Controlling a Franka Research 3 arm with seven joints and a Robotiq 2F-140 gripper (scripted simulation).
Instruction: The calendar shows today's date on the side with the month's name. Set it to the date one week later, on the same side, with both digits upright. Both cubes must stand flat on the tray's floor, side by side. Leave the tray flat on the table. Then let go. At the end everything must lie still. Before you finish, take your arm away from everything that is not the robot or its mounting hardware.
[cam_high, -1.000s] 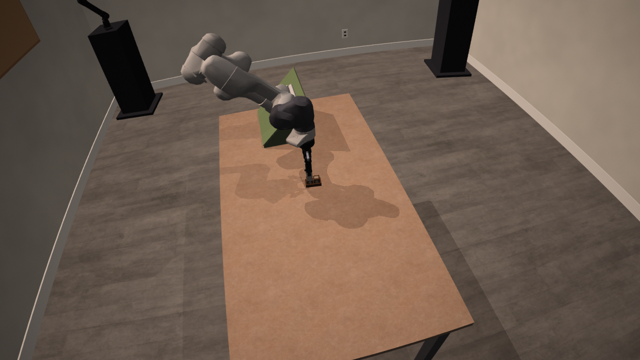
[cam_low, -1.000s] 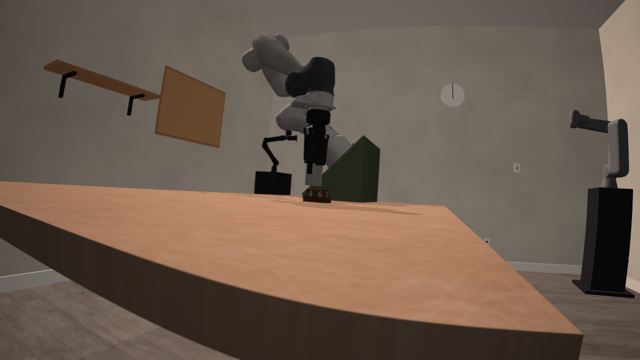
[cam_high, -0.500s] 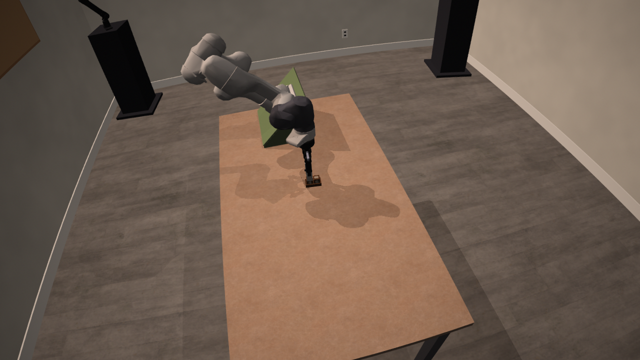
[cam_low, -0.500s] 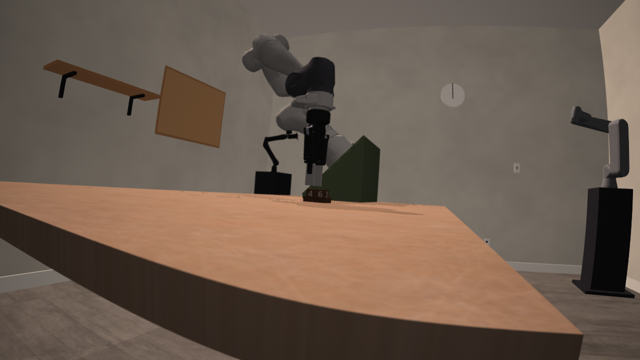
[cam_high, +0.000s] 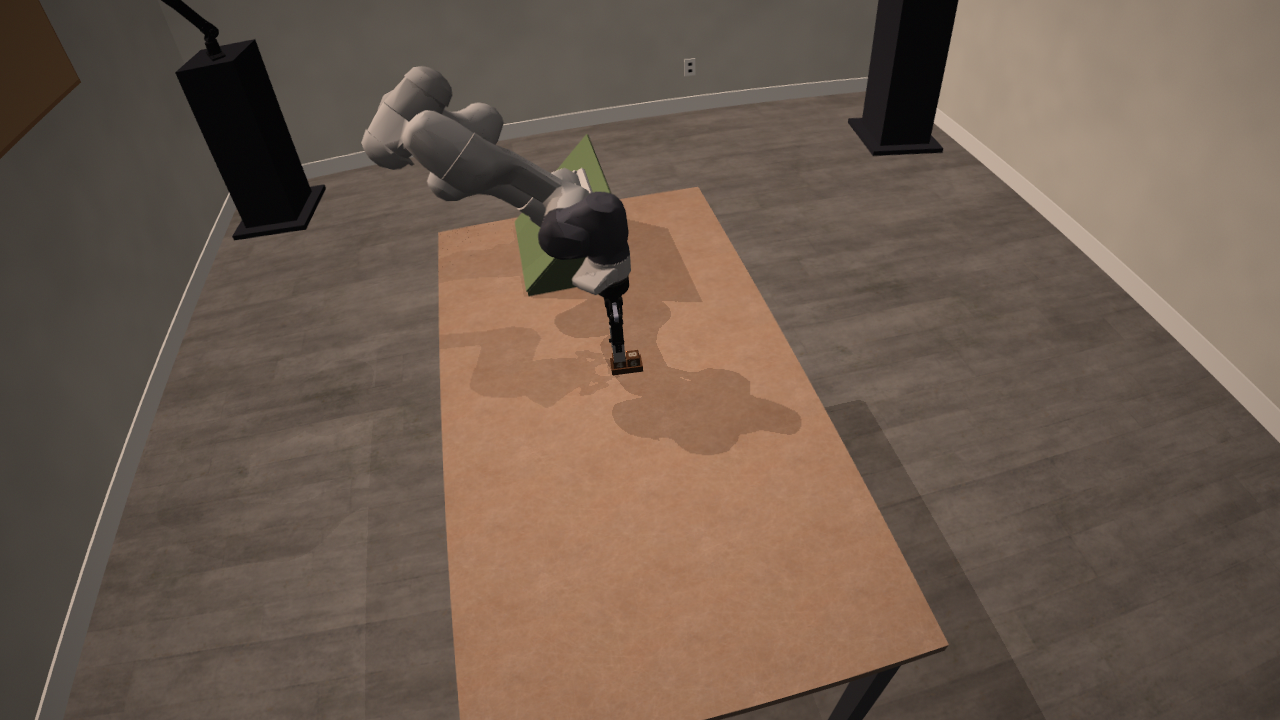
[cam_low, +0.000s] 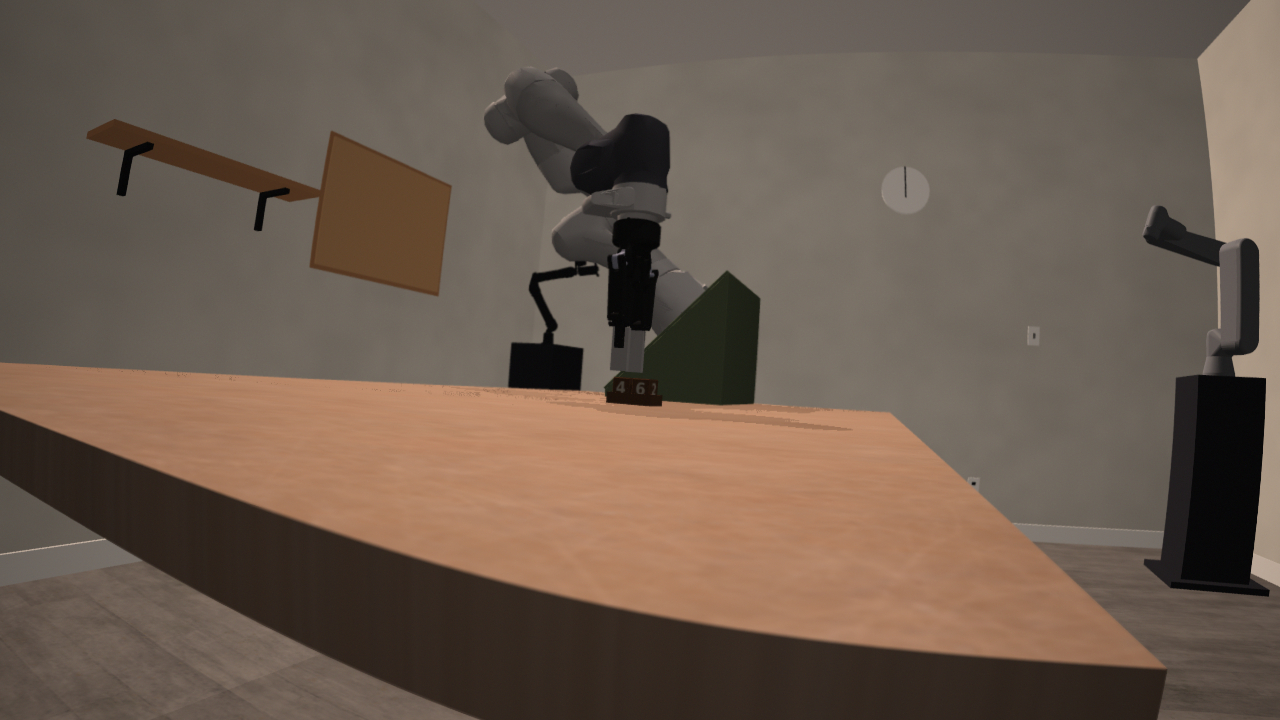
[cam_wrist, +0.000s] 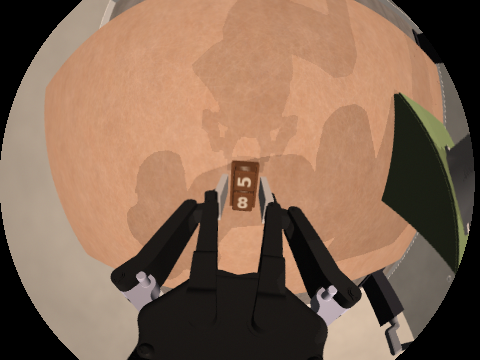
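Right now the brown calendar tray is 20 mm to the left of my hand and 70 mm below it.
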